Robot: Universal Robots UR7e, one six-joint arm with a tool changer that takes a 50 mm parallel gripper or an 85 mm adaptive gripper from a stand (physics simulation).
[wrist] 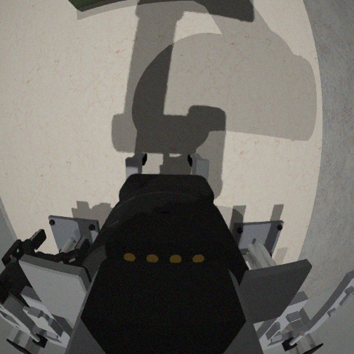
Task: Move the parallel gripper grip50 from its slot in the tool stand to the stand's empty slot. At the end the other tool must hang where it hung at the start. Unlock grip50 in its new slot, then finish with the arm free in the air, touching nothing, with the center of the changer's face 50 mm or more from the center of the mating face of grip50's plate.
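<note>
The parallel gripper grip50 (167, 161), a black body with four amber dots, is in front of the wrist camera. Its two grey fingers with black pads stand apart, with nothing between them; it is open. Its body is between grey parts of the tool stand (53, 290) (275, 290), light on the left and dark on the right. Whether its plate touches the slot is hidden, as are the changer's face and the lock. Part of the other tool (20, 257), with black linkages, shows at the left edge. Which slot is the empty one I cannot tell.
Bolted foot plates (62, 231) (272, 231) of the stand are on both sides below the gripper. More grey brackets (312, 314) rise at the lower right. Shadows of the arm fall on the cream table top (65, 125). A dark green object (92, 3) shows at the upper left edge.
</note>
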